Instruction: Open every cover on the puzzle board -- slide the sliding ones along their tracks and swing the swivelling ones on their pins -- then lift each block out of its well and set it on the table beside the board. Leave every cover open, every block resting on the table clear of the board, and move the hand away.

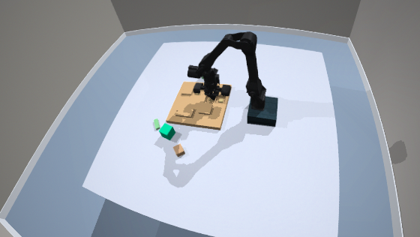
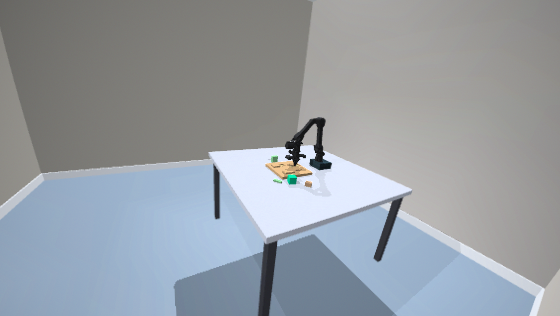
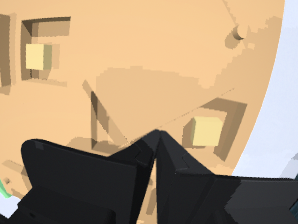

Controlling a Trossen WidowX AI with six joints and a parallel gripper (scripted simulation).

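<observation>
Right now my gripper tip is 7 cm short of the tan puzzle board and 3 cm to the right of it. Also, from my gripper tip: tan cube: 8 cm ahead, 33 cm to the left, 1 cm below; light green bar: 27 cm ahead, 21 cm to the left, 2 cm below; green cube: 17 cm ahead, 25 cm to the left.
</observation>
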